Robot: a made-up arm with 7 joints. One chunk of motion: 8 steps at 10 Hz.
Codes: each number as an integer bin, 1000 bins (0 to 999) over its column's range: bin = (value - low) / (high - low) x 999, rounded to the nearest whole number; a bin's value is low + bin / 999 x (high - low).
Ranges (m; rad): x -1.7..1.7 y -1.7..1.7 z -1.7..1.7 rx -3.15..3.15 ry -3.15..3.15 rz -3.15..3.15
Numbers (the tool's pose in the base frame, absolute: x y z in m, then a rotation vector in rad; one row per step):
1: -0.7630 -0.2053 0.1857 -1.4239 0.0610 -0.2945
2: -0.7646 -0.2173 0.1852 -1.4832 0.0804 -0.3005
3: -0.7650 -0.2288 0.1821 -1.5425 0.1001 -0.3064
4: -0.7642 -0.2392 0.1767 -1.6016 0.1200 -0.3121
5: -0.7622 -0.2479 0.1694 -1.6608 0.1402 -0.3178
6: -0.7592 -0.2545 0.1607 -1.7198 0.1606 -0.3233
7: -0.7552 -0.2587 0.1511 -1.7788 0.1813 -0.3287
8: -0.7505 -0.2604 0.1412 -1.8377 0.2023 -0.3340
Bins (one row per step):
1: 275 439 554 274 509 453
2: 275 436 554 264 512 452
3: 275 432 553 255 515 451
4: 275 429 551 246 519 450
5: 276 427 549 236 522 449
6: 276 425 547 227 525 448
7: 278 423 544 217 528 447
8: 279 423 541 208 532 447

